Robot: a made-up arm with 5 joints. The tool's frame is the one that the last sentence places.
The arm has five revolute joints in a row. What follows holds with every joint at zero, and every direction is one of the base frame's. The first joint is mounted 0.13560 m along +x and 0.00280 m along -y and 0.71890 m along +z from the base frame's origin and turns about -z. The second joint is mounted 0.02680 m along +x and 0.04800 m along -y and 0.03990 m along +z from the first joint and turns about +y. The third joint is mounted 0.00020 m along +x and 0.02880 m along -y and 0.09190 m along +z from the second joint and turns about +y. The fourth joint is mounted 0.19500 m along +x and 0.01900 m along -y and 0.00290 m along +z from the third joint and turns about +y. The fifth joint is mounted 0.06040 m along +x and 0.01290 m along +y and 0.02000 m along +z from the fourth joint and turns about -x. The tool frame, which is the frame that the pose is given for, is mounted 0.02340 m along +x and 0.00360 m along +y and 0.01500 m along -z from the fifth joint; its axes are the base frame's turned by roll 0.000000, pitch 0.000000 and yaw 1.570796 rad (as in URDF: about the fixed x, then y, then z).
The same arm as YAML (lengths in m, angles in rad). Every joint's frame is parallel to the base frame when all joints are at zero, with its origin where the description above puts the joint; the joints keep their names.
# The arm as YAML. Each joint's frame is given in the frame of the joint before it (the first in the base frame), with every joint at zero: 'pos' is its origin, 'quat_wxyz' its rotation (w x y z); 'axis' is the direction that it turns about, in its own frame. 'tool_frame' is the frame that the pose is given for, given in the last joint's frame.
length_unit: m
angle_unit: rad
joints:
  - joint: joint 1
    pos: [0.1356, -0.0028, 0.7189]
    quat_wxyz: [1.0, 0.0, 0.0, 0.0]
    axis: "-z"
  - joint: joint 2
    pos: [0.0268, -0.048, 0.0399]
    quat_wxyz: [1.0, 0.0, 0.0, 0.0]
    axis: "+y"
  - joint: joint 3
    pos: [0.0002, -0.0288, 0.0919]
    quat_wxyz: [1.0, 0.0, 0.0, 0.0]
    axis: "+y"
  - joint: joint 4
    pos: [0.195, -0.019, 0.0029]
    quat_wxyz: [1.0, 0.0, 0.0, 0.0]
    axis: "+y"
  - joint: joint 5
    pos: [0.0604, 0.0129, 0.02]
    quat_wxyz: [1.0, 0.0, 0.0, 0.0]
    axis: "-x"
tool_frame:
  pos: [0.0234, 0.0036, -0.015]
  quat_wxyz: [0.707107, 0.0, 0.0, 0.707107]

